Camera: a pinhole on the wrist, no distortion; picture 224 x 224 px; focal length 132.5 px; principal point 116.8 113.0 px. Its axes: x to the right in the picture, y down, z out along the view. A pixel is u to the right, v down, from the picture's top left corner.
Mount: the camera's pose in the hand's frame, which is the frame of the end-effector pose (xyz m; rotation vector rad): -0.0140 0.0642 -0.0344 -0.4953 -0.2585 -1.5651
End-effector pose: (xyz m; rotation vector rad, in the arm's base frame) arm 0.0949 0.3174 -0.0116 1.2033 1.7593 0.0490
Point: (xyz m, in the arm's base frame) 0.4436 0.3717 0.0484
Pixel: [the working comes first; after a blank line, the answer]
In the camera's frame: -0.1040 -0.0488 0.3079

72 92
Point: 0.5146 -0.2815 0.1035
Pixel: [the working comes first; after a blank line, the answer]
In the camera's frame: 0.2658 -0.5888 0.3882

outside the picture
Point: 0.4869 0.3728 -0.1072
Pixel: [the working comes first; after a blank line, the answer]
In the camera's frame: -0.0083 0.0421 0.4010

114 127
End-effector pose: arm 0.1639 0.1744 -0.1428 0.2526 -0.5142 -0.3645
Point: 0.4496 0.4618 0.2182
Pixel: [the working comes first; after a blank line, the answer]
In the camera's frame: -0.2770 0.2370 0.3523

13 202
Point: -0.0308 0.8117 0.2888
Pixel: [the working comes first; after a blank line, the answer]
In the camera's frame: -0.3449 -0.3041 0.5989

40 46
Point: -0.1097 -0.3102 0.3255
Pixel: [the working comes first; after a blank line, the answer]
In the camera's frame: 0.6749 0.1259 0.3953

outside the picture
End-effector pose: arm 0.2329 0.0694 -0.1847 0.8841 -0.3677 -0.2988
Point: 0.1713 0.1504 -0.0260
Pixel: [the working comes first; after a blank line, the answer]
In the camera's frame: -0.0480 -0.0634 0.1256

66 46
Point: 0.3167 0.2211 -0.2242
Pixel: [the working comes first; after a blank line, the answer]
In the camera's frame: -0.0632 0.0382 -0.1086

behind the camera
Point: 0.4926 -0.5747 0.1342
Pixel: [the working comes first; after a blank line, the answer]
In the camera's frame: 0.4103 0.4935 0.4924

outside the picture
